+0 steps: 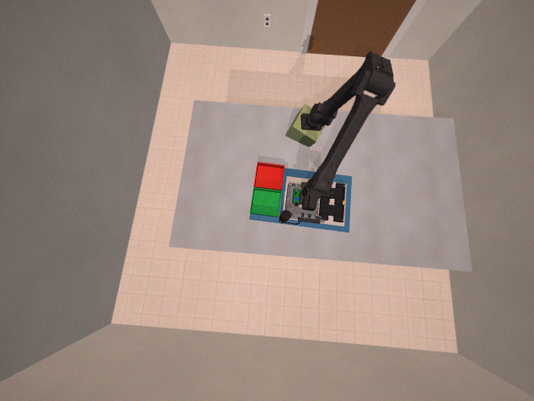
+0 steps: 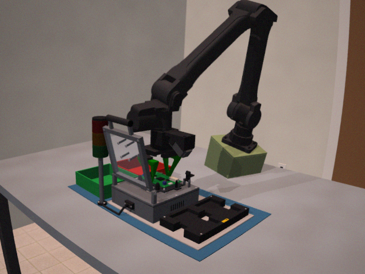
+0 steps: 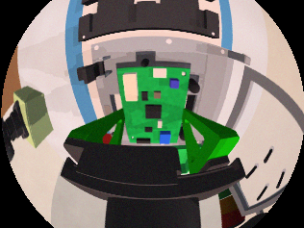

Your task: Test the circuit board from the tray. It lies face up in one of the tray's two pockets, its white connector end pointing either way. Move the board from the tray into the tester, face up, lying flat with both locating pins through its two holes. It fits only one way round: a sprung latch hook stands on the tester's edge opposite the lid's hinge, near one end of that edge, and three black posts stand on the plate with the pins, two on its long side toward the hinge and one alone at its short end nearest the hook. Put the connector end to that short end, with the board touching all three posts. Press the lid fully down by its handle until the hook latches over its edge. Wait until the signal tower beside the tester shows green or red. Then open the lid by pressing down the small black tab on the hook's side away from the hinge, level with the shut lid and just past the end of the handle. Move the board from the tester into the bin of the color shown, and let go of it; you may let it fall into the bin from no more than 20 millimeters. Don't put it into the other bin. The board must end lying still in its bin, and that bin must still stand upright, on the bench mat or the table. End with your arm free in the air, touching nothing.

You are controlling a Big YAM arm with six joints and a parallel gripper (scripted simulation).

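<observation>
Right now the tester plate is 10 mm ahead of my hand and 10 mm below it. Also, from my hand: clear lid 120 mm ahead, 20 mm to the right, 100 mm above; latch hook 50 mm behind, 70 mm to the left; green bin 10 mm ahead, 210 mm to the right, 70 mm below.
</observation>
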